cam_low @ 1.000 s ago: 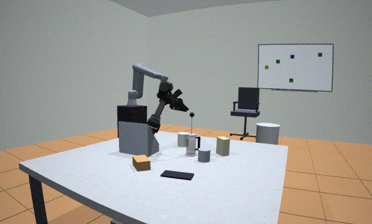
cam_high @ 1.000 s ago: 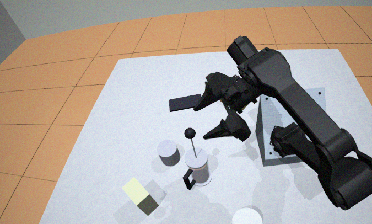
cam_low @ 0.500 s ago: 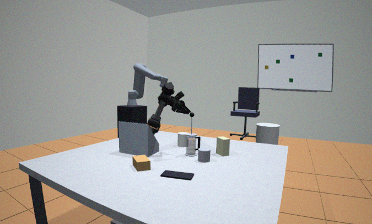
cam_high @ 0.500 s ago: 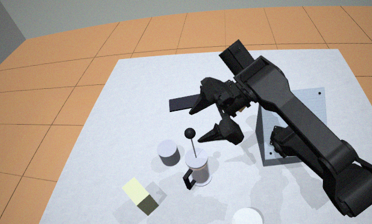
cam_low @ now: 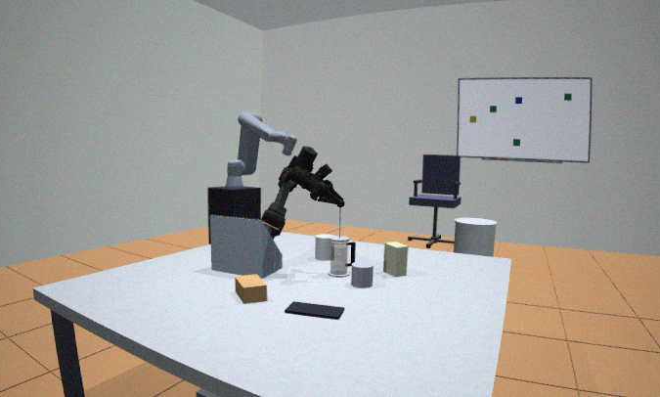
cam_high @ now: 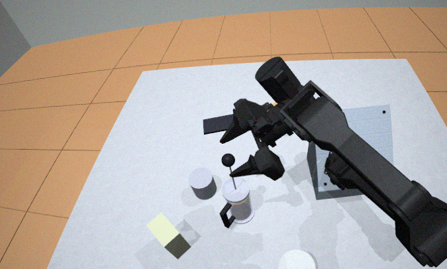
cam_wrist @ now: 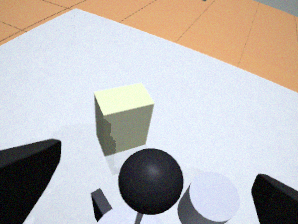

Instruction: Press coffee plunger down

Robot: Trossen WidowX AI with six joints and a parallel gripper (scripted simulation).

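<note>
Right now my gripper tip is 1 cm to the right of the glass coffee press and 13 cm above it. The rest, counted from my gripper tip: grey cylinder 12 cm ahead, 5 cm to the right, 23 cm below; then orange block 9 cm behind, 36 cm to the right, 24 cm below.
</note>
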